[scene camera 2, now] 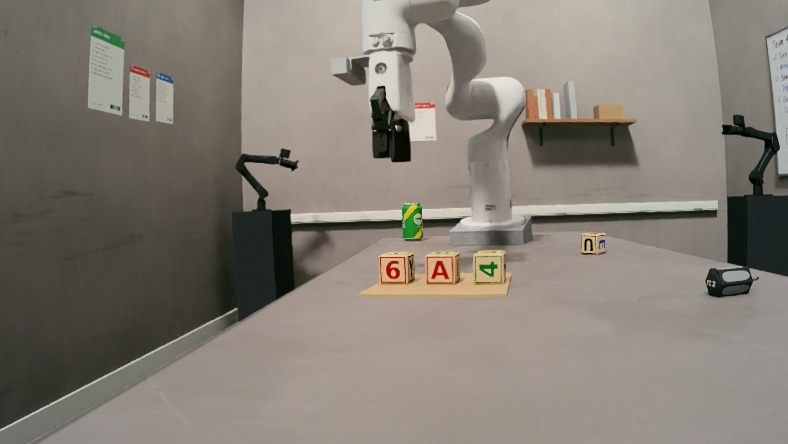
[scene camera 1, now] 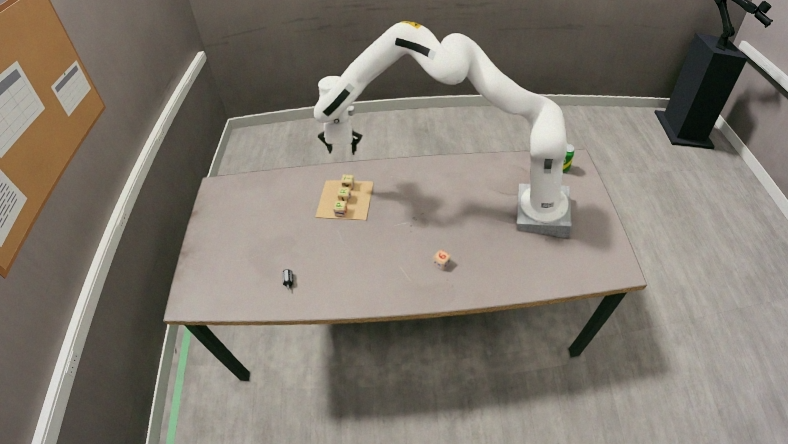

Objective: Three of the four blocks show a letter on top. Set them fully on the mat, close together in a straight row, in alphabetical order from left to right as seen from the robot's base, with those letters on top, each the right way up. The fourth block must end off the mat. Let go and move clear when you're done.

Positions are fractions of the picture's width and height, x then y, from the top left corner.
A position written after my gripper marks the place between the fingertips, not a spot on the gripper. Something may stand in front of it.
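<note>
My gripper (scene camera 2: 0.50,0.36), also (scene camera 1: 0.43,0.34). Tan mat (scene camera 2: 0.59,0.65), also (scene camera 1: 0.45,0.47). Green can (scene camera 2: 0.52,0.51). Black device (scene camera 2: 0.93,0.63).
</note>
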